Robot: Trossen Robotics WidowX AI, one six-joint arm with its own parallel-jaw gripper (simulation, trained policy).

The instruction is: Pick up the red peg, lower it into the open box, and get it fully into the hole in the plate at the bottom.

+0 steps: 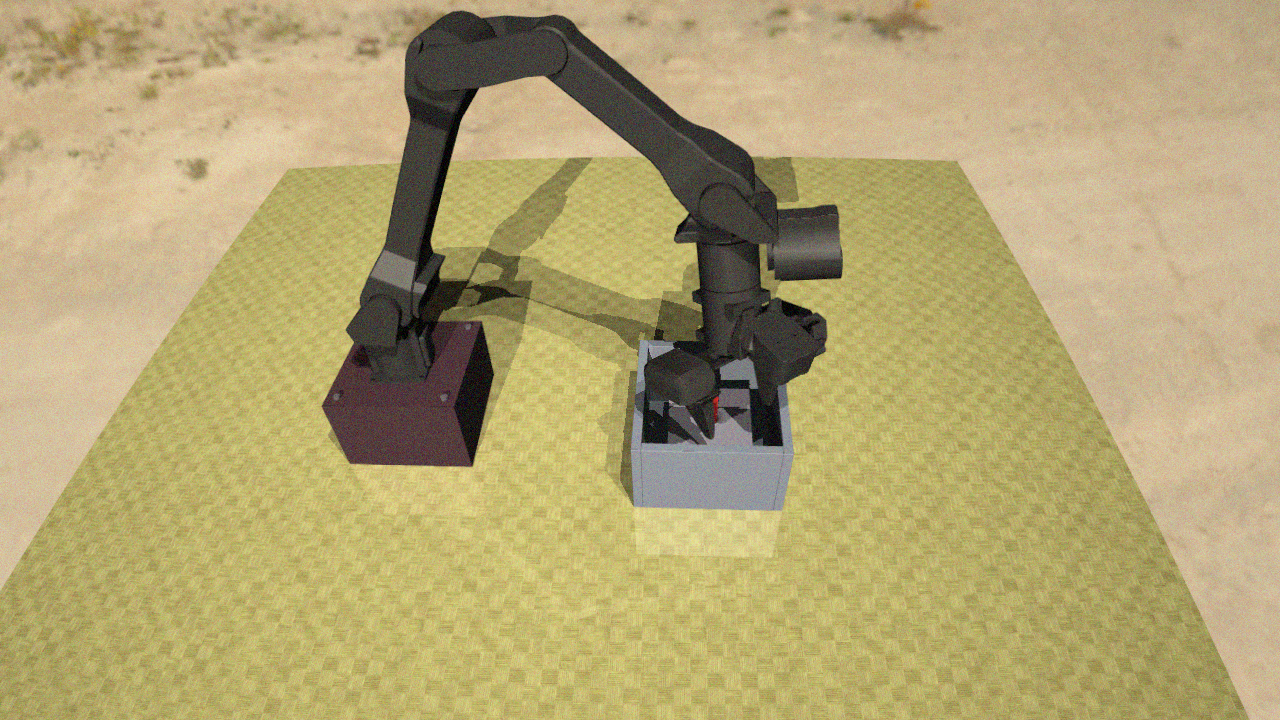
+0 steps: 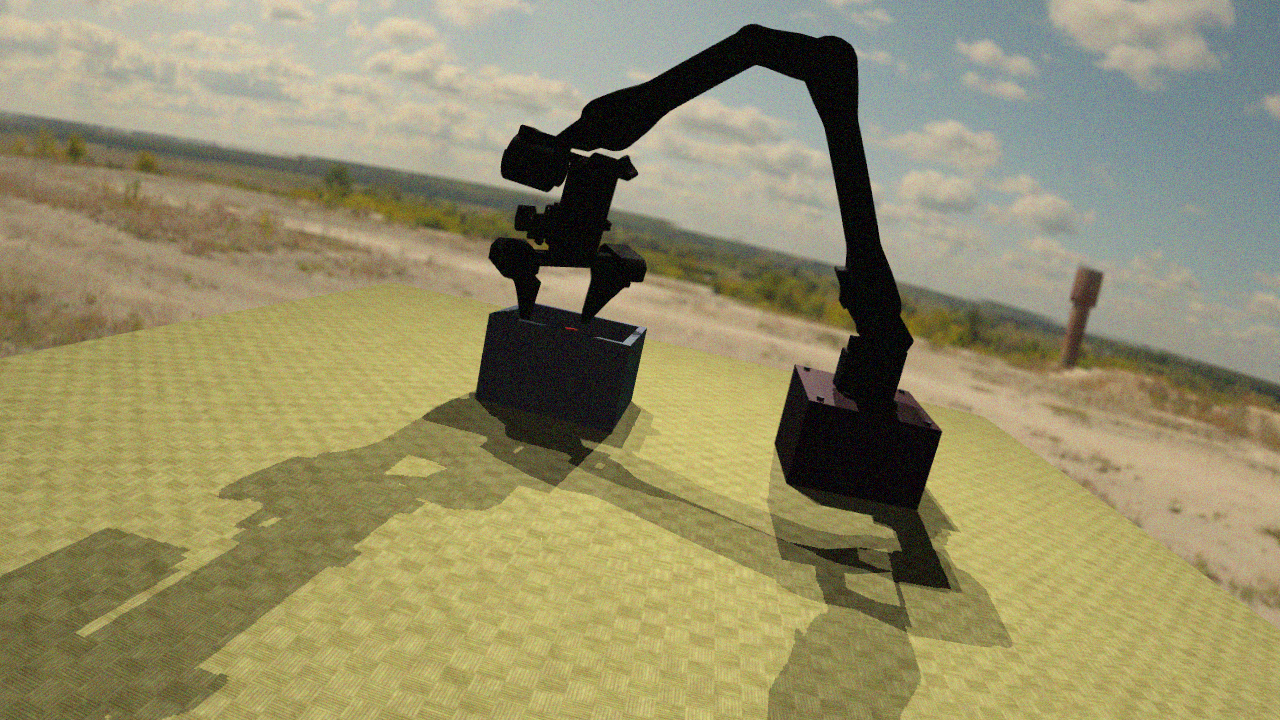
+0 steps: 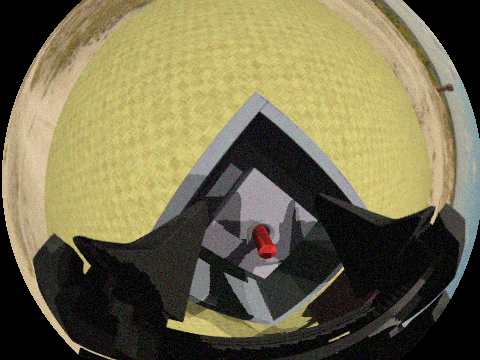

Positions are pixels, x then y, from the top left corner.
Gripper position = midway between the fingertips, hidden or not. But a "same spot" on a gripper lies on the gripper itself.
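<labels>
In image 1 I see my gripper and a plate, and a grey box is there with them in image 1 [739, 477]. My gripper shows again in image 2 [554, 323], and so does the grey box in image 2 [587, 377], while image 2 does not show the plate, hidden by the grey box. Image 3 gives me my gripper and the plate once more, along with the grey box in image 3 [259, 135]. On my gripper, [image 1: 702, 411] and [image 3: 380, 215] are the same spot. On the plate, [image 3: 253, 200] and [image 1: 735, 433] are the same spot too.
</labels>
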